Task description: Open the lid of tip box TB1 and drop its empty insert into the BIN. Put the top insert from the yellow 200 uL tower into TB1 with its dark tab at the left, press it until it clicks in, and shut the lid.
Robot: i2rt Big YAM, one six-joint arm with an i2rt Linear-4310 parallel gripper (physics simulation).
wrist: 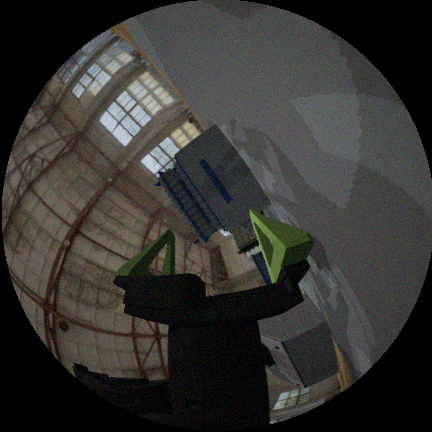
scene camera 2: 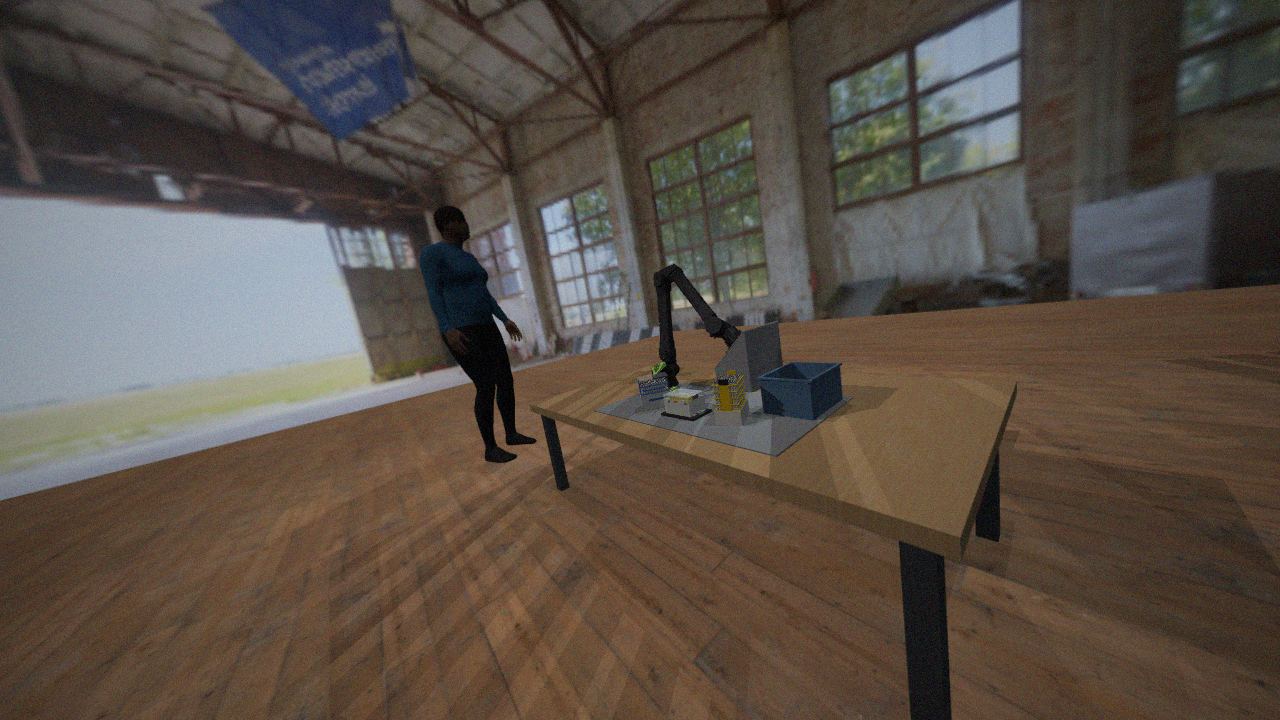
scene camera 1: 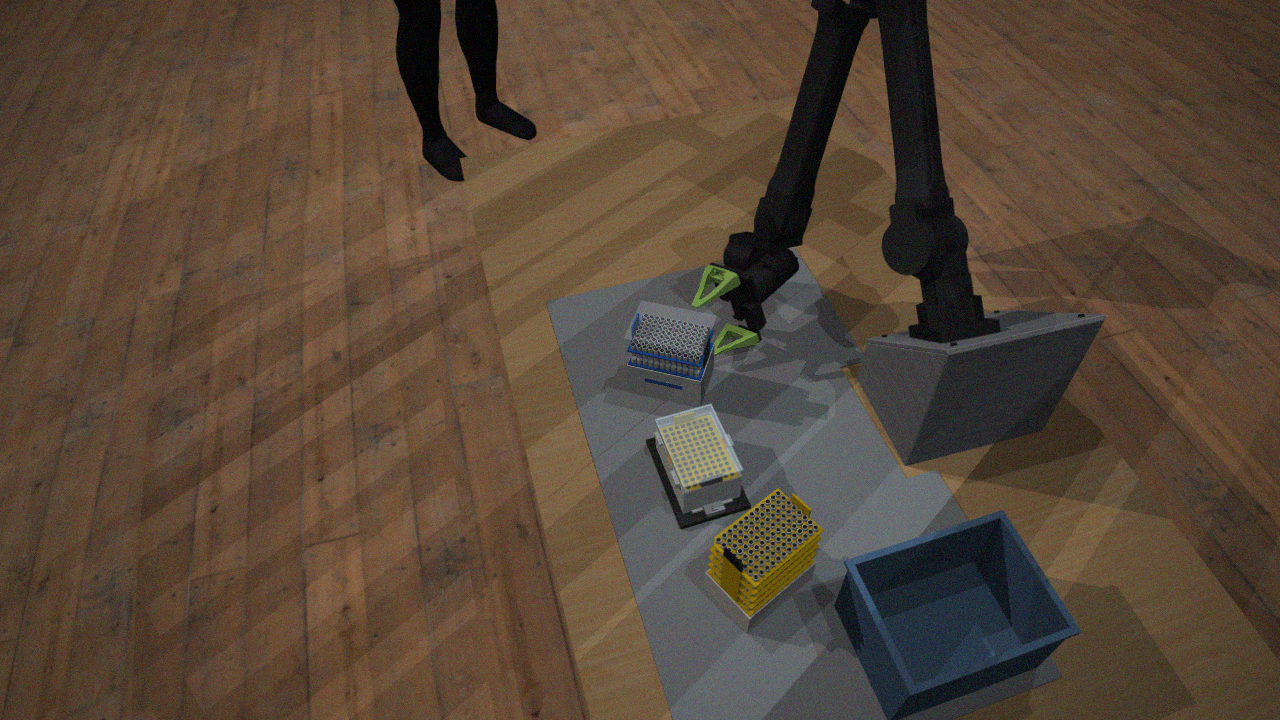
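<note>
A white tip box [scene camera 1: 711, 492] [scene camera 2: 684, 404], which I take to be TB1, stands on a dark base [scene camera 1: 662, 479]. Its clear lid looks shut over a pale yellow insert. The yellow tower [scene camera 1: 769, 546] [scene camera 2: 731, 395] is a stack of inserts in a light tray; a dark tab shows at its left end in scene camera 1. The blue BIN [scene camera 1: 993, 685] [scene camera 2: 787, 398] stands to the right of the tower. My gripper [scene camera 1: 707, 327] [wrist: 208, 223] is open and empty. It is low beside the blue-racked box, away from TB1, the tower and the BIN.
A grey box [scene camera 1: 675, 383] [scene camera 2: 653, 392] [wrist: 222, 177] with blue tip racks stands close to my fingers, at the far end of the grey mat [scene camera 1: 617, 501]. A grey wedge-shaped mount [scene camera 1: 966, 402] [scene camera 2: 756, 353] carries the arm. A person [scene camera 2: 465, 286] stands beyond the table.
</note>
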